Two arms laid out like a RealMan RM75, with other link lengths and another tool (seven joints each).
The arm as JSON. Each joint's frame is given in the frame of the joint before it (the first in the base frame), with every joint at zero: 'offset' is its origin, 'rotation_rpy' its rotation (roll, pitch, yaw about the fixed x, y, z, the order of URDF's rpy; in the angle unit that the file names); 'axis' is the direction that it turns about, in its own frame. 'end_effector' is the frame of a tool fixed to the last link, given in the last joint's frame.
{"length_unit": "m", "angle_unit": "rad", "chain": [
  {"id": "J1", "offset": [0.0, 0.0, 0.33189], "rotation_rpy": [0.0, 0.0, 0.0], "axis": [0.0, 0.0, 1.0]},
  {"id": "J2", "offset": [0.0, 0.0, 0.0], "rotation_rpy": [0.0, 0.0, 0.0], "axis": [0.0, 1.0, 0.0]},
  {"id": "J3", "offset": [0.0, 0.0, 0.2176], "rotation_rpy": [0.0, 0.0, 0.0], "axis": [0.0, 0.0, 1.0]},
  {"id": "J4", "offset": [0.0, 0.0, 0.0], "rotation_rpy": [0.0, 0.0, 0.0], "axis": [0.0, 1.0, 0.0]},
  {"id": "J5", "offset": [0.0, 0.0, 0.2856], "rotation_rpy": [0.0, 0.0, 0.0], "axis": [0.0, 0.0, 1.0]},
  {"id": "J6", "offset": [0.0, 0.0, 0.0], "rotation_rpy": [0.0, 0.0, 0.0], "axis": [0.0, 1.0, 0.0]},
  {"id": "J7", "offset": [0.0, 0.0, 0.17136], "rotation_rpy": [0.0, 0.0, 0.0], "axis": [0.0, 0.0, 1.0]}
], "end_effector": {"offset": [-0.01, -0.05, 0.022], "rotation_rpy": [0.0, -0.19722, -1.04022]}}
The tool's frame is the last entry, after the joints.
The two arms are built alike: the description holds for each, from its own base.
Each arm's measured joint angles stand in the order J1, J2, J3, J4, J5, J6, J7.
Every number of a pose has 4 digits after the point.
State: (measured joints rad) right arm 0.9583 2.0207 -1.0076 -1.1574 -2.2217 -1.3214 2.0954; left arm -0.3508 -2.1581 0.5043 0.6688 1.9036 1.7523 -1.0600
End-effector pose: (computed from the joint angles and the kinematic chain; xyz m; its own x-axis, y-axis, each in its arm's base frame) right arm -0.0034 0.5571 0.1689 0.6457 0.7611 0.0615 0.7035 -0.5617 -0.4354; left arm -0.3129 0.3696 0.0928 0.1241 0.8908 0.4371 0.8189 -0.3407 0.4618
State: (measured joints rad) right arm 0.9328 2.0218 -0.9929 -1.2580 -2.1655 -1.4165 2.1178; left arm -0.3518 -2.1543 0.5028 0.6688 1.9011 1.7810 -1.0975
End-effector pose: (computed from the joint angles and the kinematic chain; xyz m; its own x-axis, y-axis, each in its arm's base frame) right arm -0.0212 0.5365 0.1843 0.6127 0.7903 0.0079 0.7119 -0.5475 -0.4399; left arm -0.3099 0.3666 0.0934 0.1076 0.9038 0.4142 0.8054 -0.3235 0.4967
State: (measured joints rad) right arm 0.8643 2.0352 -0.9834 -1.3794 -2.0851 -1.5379 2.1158; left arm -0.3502 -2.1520 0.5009 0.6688 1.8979 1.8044 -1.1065
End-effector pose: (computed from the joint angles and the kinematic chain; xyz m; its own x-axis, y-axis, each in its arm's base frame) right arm -0.0266 0.5052 0.1945 0.5647 0.8231 -0.0601 0.7311 -0.5328 -0.4262; left arm -0.3075 0.3637 0.0947 0.1086 0.9072 0.4064 0.7942 -0.3251 0.5134
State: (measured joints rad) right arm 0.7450 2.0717 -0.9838 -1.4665 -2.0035 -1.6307 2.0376; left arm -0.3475 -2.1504 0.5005 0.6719 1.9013 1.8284 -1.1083
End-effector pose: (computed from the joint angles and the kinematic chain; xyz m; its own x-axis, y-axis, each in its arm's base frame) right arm -0.0076 0.4755 0.1917 0.5104 0.8517 -0.1189 0.7547 -0.5100 -0.4128; left arm -0.3053 0.3601 0.0955 0.1189 0.9101 0.3969 0.7854 -0.3308 0.5233
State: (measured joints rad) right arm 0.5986 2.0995 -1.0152 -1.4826 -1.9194 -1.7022 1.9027; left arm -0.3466 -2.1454 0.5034 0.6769 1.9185 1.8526 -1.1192
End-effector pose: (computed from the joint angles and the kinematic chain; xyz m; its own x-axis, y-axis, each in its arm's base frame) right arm 0.0292 0.4486 0.1739 0.4601 0.8677 -0.1879 0.7760 -0.4959 -0.3898; left arm -0.3042 0.3559 0.0951 0.1312 0.9196 0.3703 0.7825 -0.3254 0.5309
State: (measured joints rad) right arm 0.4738 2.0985 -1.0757 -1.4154 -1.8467 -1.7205 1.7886; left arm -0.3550 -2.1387 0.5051 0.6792 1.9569 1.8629 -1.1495
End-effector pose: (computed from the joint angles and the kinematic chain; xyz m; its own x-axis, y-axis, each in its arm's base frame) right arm 0.0734 0.4313 0.1468 0.4593 0.8479 -0.2649 0.7613 -0.5294 -0.3745; left arm -0.3050 0.3535 0.0913 0.1318 0.9381 0.3205 0.7920 -0.2941 0.5351
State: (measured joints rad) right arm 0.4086 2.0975 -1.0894 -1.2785 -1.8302 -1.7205 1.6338; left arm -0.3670 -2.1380 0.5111 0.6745 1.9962 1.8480 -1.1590
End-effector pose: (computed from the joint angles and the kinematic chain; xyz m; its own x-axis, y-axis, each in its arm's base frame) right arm 0.1226 0.4222 0.1206 0.4657 0.8306 -0.3053 0.7443 -0.5543 -0.3725; left arm -0.3065 0.3541 0.0833 0.1354 0.9497 0.2823 0.8085 -0.2706 0.5226
